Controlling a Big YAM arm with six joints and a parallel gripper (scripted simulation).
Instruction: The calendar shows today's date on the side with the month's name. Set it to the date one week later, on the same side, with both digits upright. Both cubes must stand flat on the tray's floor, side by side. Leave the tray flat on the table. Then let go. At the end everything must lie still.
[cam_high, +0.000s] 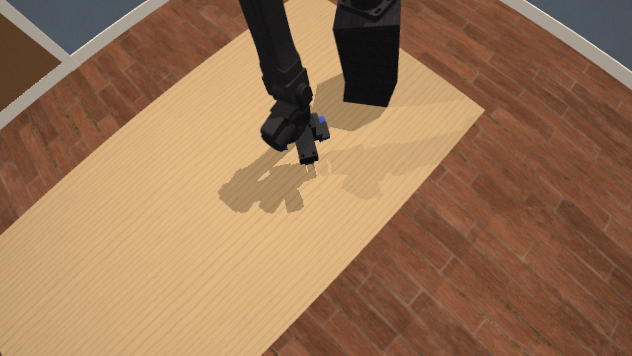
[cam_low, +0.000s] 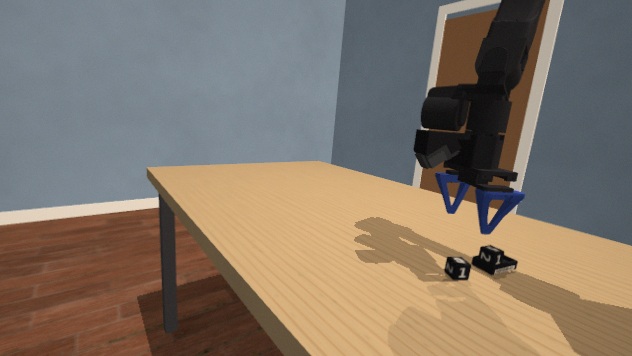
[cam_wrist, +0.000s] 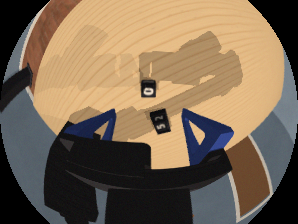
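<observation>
My hand is 9 cm above the black date cube. Round my hand: black tray: 10 cm to the right, 10 cm below, 3 cm behind; then black cube: 9 cm to the right, 8 cm below, 3 cm behind.
</observation>
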